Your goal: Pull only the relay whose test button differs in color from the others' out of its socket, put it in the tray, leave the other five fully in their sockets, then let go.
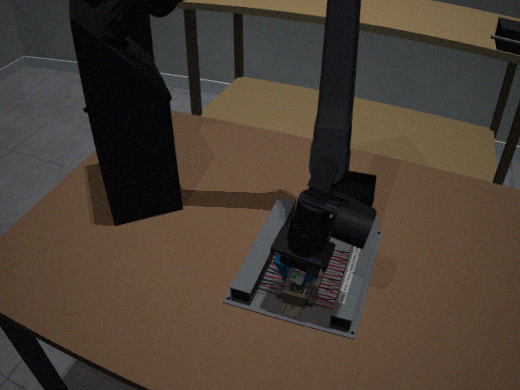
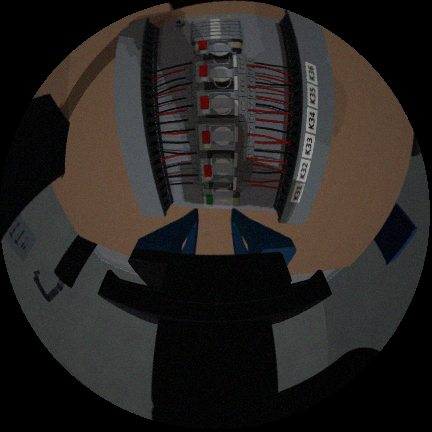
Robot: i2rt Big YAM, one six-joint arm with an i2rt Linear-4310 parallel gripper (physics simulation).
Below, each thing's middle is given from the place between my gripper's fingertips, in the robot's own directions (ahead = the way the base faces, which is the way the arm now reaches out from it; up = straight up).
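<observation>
My hand is 20 mm past the grey panel (image 1: 317,317), 120 mm to the right of it and 70 mm above it.
</observation>
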